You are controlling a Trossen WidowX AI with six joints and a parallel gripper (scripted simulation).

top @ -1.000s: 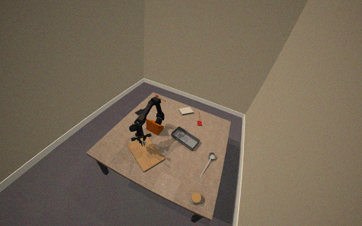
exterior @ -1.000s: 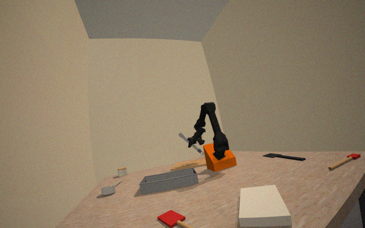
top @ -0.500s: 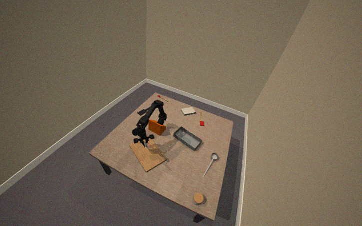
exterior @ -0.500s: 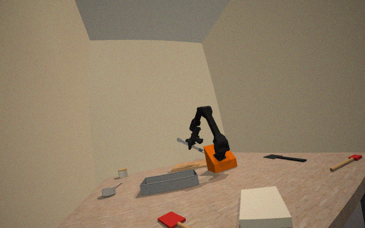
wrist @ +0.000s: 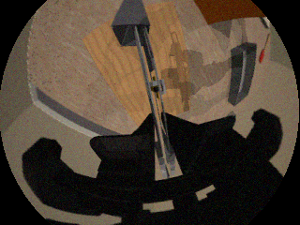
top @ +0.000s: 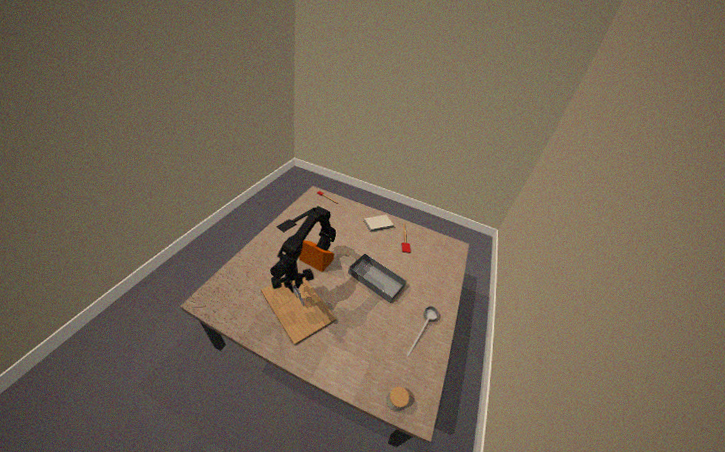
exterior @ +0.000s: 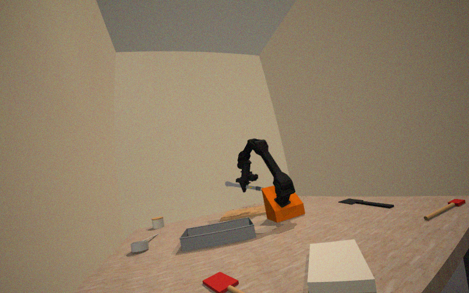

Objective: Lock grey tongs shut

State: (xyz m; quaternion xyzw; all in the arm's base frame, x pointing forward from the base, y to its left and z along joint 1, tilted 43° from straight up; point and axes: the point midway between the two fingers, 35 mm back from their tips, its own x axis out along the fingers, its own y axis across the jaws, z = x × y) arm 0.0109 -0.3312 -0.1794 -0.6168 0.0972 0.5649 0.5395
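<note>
The wooden board is 140 mm below my gripper tip and 20 mm to the left of it. Round my gripper tip: black spatula 610 mm to the left, 340 mm behind, 140 mm below; round cork-topped jar 590 mm ahead, 230 mm to the right, 110 mm below; grey roasting tin 360 mm to the left, 320 mm ahead, 120 mm below.
</note>
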